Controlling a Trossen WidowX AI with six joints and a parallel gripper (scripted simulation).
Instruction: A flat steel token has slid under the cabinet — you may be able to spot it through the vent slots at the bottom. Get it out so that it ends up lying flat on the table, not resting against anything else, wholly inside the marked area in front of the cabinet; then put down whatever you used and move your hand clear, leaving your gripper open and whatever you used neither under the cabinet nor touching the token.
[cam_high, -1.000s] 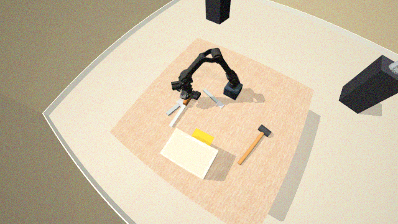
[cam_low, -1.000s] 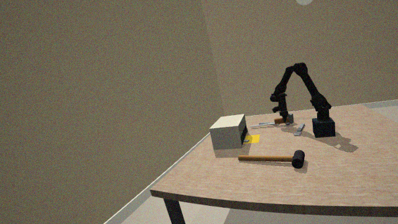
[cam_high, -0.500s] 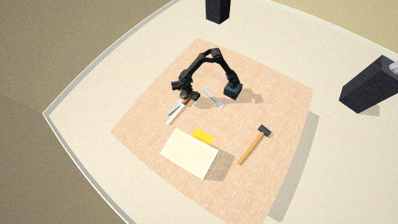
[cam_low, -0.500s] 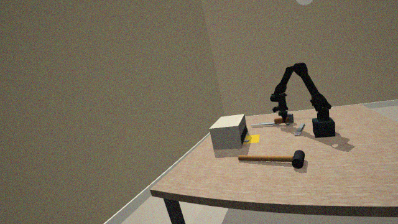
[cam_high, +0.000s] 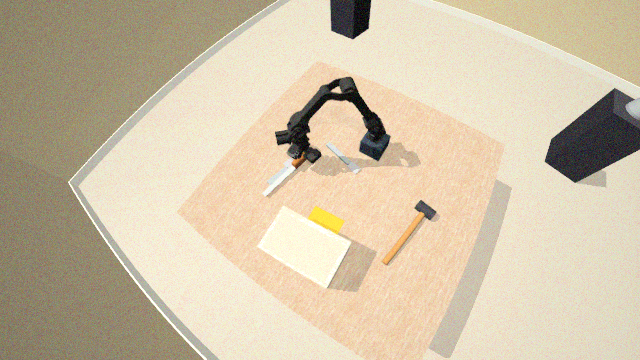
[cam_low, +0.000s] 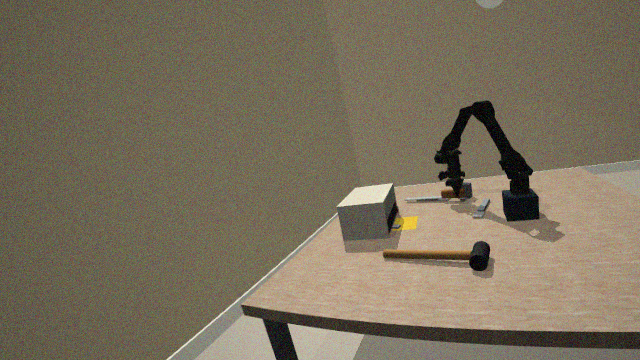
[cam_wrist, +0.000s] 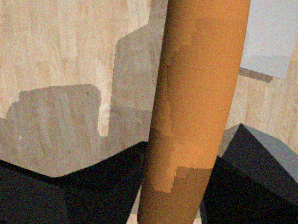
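The tiny cube lies 20 mm behind my gripper tip, 10 mm to the left of it and 20 mm below it. The rest, counted from my gripper tip: grey t-shaped tool 120 mm ahead, 30 mm to the right, 20 mm below; grey flat tool 120 mm behind, 160 mm to the left, 20 mm below; grey block 20 mm behind, 50 mm to the right, 10 mm above.
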